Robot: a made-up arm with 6 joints.
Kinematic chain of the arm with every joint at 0, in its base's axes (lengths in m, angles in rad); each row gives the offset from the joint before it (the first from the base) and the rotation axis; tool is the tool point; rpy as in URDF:
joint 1: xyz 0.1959 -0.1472 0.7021 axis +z
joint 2: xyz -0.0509 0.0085 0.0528 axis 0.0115 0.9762 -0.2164
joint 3: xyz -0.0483 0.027 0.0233 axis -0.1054 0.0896 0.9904
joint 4: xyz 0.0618 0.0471 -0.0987 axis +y
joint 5: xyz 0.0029 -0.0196 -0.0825 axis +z
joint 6: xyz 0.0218 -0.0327 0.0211 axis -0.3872 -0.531 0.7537
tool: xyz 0.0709 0.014 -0.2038 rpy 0 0 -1.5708
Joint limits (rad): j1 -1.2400..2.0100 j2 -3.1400..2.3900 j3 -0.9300..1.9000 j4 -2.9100..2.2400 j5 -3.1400..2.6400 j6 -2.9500..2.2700
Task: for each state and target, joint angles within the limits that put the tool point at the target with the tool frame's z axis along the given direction. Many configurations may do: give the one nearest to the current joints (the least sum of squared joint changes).
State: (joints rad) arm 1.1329 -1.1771 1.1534 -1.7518 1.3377 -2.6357
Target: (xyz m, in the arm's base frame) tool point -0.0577 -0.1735 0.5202 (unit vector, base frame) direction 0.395 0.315 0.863
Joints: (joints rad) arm 1.7554 -0.7782 0.8179 -1.1376 0.9014 -2.8775
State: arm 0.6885 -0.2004 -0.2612 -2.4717 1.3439 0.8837
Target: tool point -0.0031 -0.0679 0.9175 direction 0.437 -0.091 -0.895
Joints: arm 0.9955 -0.2962 -0.0992 -2.6596 1.1988 0.8985
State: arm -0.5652 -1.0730 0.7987 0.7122 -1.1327 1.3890
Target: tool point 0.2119 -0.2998 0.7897 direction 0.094 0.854 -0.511
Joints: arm -0.1802 -1.0894 1.2220 1.5252 -1.6492 1.0763
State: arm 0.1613 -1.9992 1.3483 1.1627 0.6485 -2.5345
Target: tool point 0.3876 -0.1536 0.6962 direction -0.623 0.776 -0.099
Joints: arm 0.9191 -1.5474 1.8309 0.6427 1.1564 -2.0821
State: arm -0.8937 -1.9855 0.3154 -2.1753 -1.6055 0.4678
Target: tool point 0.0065 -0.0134 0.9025 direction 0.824 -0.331 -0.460
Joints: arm -0.2684 -1.9621 0.5213 -2.6271 -1.9344 0.6557
